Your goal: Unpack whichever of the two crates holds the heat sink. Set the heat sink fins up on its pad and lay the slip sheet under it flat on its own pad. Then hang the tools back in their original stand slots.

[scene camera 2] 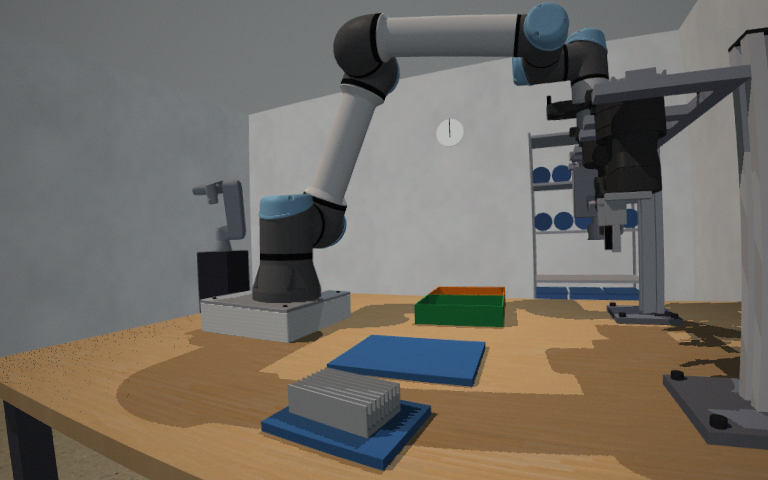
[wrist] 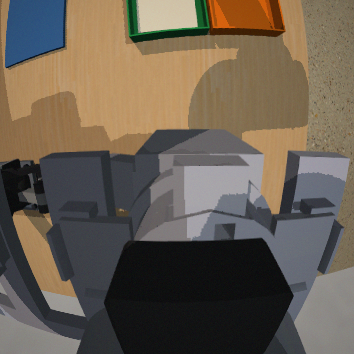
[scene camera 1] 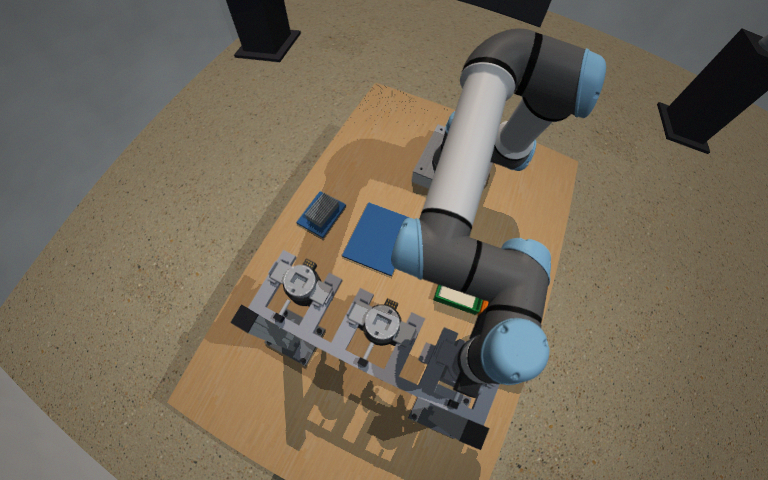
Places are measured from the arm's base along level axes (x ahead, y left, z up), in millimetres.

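Where they show: arm's base, link origin: (scene camera 2: 287, 296).
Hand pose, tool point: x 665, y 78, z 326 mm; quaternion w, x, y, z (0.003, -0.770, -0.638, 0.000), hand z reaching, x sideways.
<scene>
Each offset is from my tool point to the centre of the thing. "*": to the spot under its first point.
The grey finned heat sink @[394 mm back, 462 mm right, 366 mm down] (scene camera 1: 321, 210) (scene camera 2: 342, 401) sits fins up on the small blue pad @[* 321 mm back, 445 mm right, 381 mm down] (scene camera 1: 320, 232) (scene camera 2: 362, 444). The cream slip sheet @[290 mm back, 27 mm left, 387 mm down] (scene camera 1: 458, 298) (wrist: 167, 12) lies flat in the green crate @[280 mm back, 98 mm left, 369 mm down] (scene camera 1: 461, 308) (scene camera 2: 459, 314) (wrist: 170, 34). The larger blue pad @[* 349 mm back, 276 mm right, 380 mm down] (scene camera 1: 373, 237) (scene camera 2: 413, 359) (wrist: 35, 32) is bare. My wrist is at the stand's right-hand slot in scene camera 1, over the grey-bodied vacuum tool @[5 mm back, 3 mm right, 123 mm down] (wrist: 215, 195). Its cup is hidden, and whether it is locked to my wrist is unclear. The parallel gripper (scene camera 2: 612, 240) hangs in the slot nearest scene camera 2.
The orange crate (scene camera 2: 470, 290) (wrist: 247, 31) stands against the green crate. The grey tool stand (scene camera 1: 328, 342) runs along the table, with tools hanging in its left and middle slots. Its prongs stand close on both sides of the tool at my wrist.
</scene>
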